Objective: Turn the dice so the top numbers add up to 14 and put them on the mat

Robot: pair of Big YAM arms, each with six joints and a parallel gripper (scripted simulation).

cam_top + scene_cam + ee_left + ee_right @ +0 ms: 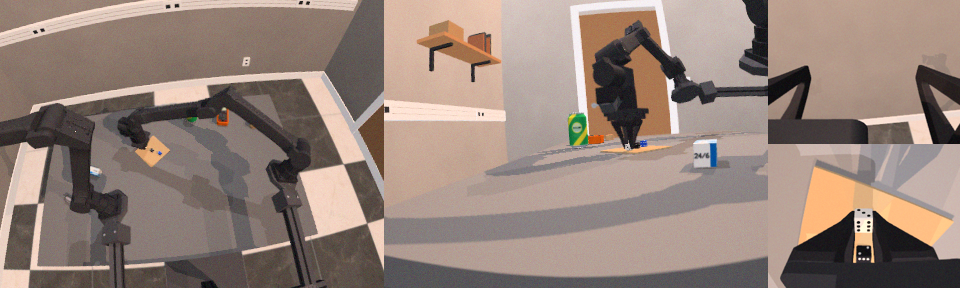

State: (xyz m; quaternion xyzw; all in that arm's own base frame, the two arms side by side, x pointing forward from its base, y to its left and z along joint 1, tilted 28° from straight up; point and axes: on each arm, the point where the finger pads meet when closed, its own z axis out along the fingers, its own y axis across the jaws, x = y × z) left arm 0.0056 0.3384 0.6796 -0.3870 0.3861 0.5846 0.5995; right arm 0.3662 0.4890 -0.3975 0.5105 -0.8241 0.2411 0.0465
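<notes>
The black die lies 4 cm to the right of my right hand and 3 cm behind it. Also, from my right hand: blue die: 8 cm to the right, 5 cm behind; then mat: 4 cm to the right, 2 cm behind, 1 cm below.
</notes>
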